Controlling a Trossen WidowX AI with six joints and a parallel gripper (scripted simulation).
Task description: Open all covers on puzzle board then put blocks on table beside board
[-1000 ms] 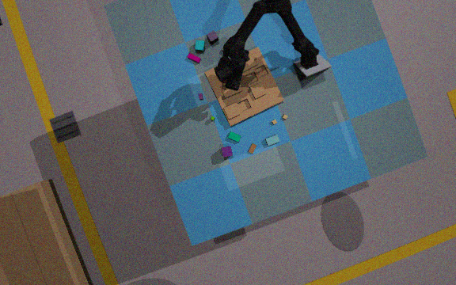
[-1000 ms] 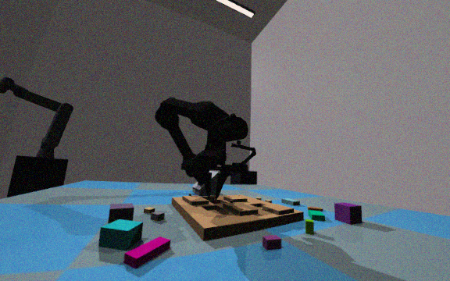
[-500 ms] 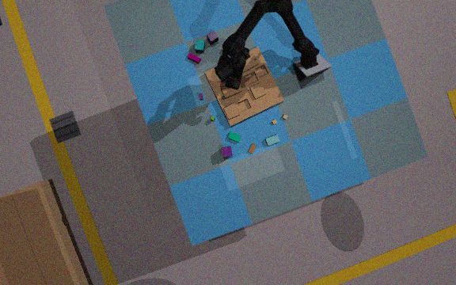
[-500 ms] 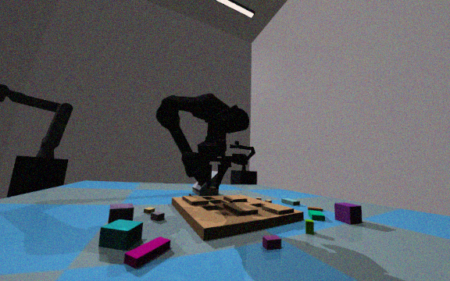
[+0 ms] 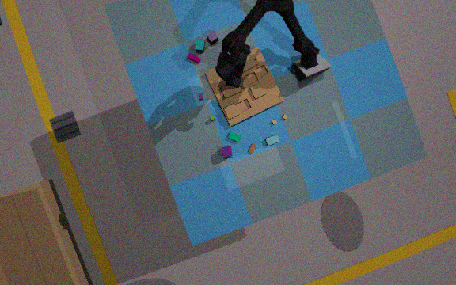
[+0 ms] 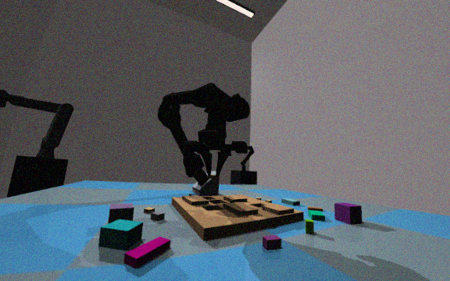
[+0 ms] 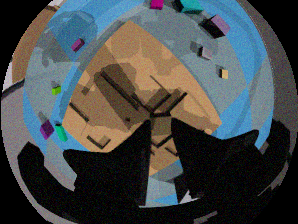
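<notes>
Right now my gripper tip is 140 mm to the left of the grey block and 100 mm above it. Round my gripper tip: magenta block: 200 mm ahead, 30 mm to the left, 100 mm below; then magenta bar: 160 mm ahead, 160 mm to the right, 100 mm below; then teal cube: 110 mm ahead, 200 mm to the right, 90 mm below.
</notes>
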